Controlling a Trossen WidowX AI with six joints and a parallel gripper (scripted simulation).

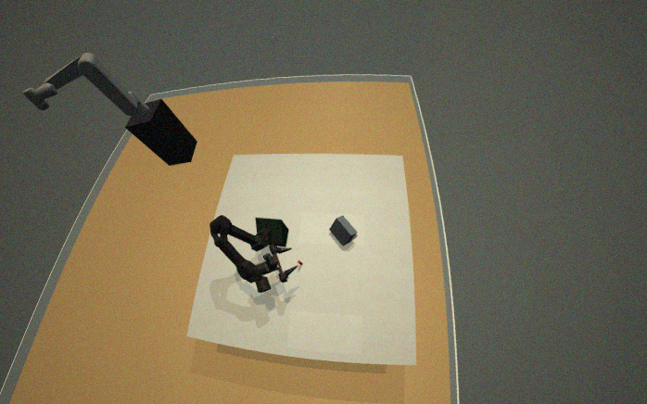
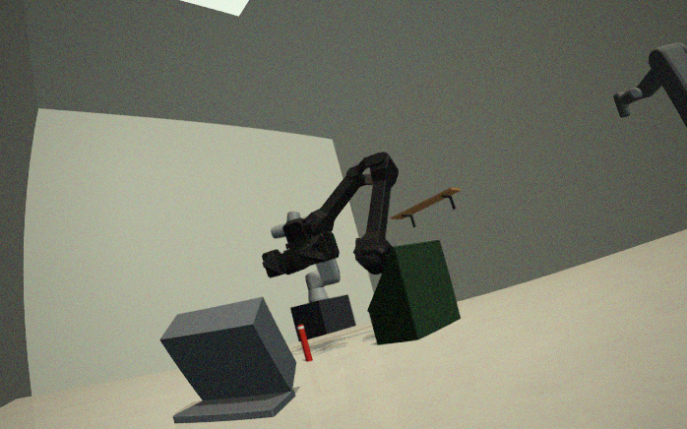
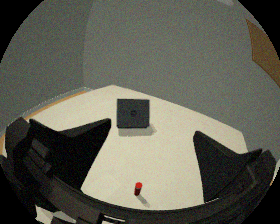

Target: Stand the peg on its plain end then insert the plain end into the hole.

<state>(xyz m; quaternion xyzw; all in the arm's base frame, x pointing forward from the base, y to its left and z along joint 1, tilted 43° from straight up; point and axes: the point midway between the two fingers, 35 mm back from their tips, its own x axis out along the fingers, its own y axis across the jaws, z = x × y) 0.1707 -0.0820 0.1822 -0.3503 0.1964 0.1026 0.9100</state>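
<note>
Right now the red peg is 1 cm behind my gripper tip and 17 cm below it. Round my gripper tip: grey sloped panel: 25 cm ahead, 16 cm to the left, 15 cm below.
</note>
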